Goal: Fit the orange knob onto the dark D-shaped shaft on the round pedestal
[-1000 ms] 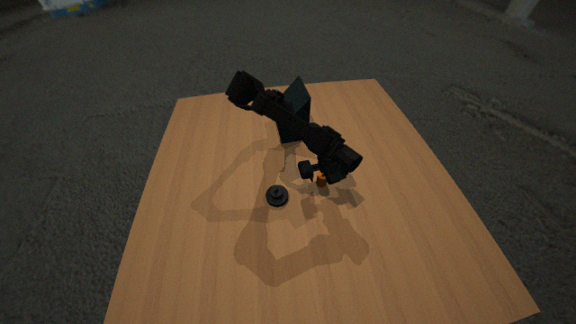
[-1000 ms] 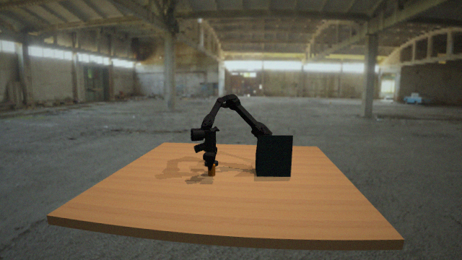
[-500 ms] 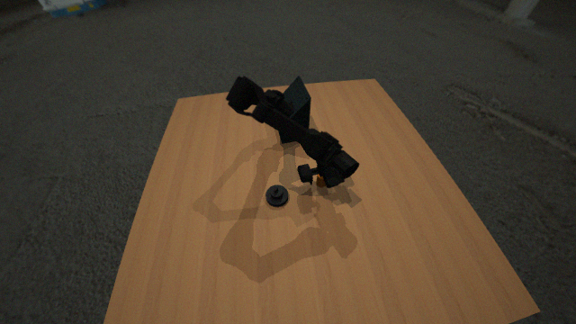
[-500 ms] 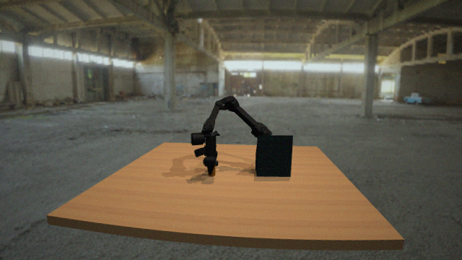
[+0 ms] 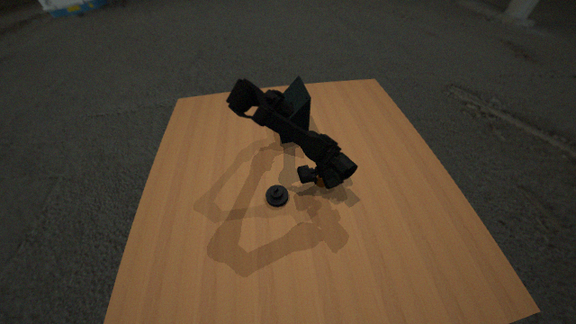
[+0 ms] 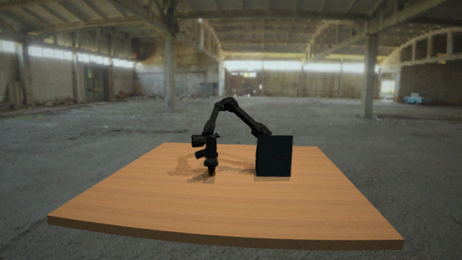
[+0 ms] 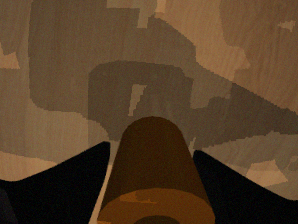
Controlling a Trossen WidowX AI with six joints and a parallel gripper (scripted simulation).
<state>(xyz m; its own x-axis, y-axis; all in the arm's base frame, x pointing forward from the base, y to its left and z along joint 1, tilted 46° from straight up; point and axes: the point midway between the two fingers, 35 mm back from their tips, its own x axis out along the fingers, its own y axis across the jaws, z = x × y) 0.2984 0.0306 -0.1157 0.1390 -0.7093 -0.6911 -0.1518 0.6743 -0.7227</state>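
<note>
The dark round pedestal is 18 cm to the right of my gripper tip, 4 cm ahead of it and 2 cm above it. The rest, counted from my gripper tip: orange knob: 2 cm above.
</note>
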